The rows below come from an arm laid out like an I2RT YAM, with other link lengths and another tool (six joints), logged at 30 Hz.
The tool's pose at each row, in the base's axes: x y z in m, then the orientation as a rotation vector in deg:
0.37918, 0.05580, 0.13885, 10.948, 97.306, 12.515
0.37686, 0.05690, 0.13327, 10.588, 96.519, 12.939
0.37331, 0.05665, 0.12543, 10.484, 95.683, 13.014
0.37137, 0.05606, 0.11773, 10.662, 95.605, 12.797
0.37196, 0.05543, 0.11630, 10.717, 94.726, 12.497
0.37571, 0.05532, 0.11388, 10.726, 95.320, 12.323
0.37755, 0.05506, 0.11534, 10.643, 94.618, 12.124
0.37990, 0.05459, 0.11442, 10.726, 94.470, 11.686
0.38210, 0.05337, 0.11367, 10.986, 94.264, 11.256
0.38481, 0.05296, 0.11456, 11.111, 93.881, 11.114
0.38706, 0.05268, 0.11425, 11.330, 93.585, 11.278
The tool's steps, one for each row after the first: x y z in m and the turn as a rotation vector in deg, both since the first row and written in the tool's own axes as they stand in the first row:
0.00594, -0.00035, -0.00152, -0.590, -0.709, 0.024
0.01388, -0.00258, -0.00400, -0.810, -1.521, 0.016
0.02137, -0.00511, -0.00492, -0.575, -1.633, 0.010
0.02250, -0.00608, -0.00416, -0.462, -2.542, -0.109
0.02428, -0.00680, -0.00013, -0.264, -1.978, -0.217
0.02256, -0.00668, 0.00149, -0.274, -2.694, -0.374
0.02300, -0.00736, 0.00392, 0.043, -2.898, -0.571
0.02311, -0.00873, 0.00616, 0.451, -3.166, -0.644
0.02179, -0.00890, 0.00871, 0.568, -3.566, -0.635
0.02170, -0.00925, 0.01097, 0.550, -3.847, -0.385

